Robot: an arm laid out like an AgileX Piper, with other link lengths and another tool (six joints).
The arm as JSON. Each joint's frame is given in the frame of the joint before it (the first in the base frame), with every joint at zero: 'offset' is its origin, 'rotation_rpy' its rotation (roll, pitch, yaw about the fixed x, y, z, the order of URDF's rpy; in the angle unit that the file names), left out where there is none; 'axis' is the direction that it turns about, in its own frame. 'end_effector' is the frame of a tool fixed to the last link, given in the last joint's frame.
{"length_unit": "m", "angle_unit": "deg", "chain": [
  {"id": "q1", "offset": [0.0, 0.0, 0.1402], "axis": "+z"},
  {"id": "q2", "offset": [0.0, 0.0, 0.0], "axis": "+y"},
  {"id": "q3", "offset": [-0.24, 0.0, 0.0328], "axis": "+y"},
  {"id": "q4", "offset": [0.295, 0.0, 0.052], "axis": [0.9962, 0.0, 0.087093]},
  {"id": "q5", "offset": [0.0, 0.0, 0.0], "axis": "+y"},
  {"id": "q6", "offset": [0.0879, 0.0, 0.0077], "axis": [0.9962, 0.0, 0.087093]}
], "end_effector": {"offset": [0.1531, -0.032, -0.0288], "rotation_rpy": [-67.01, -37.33, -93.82]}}
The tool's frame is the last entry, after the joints.
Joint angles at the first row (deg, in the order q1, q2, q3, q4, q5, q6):
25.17 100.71 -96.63 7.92 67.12 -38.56
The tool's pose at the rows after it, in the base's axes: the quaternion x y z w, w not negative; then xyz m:
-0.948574, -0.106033, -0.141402, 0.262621, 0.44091, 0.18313, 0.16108
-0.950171, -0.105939, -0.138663, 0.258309, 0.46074, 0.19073, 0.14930
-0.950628, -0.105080, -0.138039, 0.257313, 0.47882, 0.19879, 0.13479
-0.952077, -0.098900, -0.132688, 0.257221, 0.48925, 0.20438, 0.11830
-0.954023, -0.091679, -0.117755, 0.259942, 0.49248, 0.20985, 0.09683
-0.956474, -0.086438, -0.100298, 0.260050, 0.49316, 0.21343, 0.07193
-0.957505, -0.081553, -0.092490, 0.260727, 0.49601, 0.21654, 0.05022
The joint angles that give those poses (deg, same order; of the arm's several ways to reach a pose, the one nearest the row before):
25.17 107.47 -103.74 7.31 69.64 -38.44
25.17 113.73 -110.24 6.89 70.35 -38.34
25.17 119.55 -115.98 6.78 70.38 -38.23
25.17 124.03 -119.80 6.90 70.39 -37.65
25.17 127.74 -121.92 7.75 70.39 -37.30
25.17 131.10 -122.94 8.49 70.02 -37.30
25.17 133.93 -123.56 8.94 68.70 -37.23

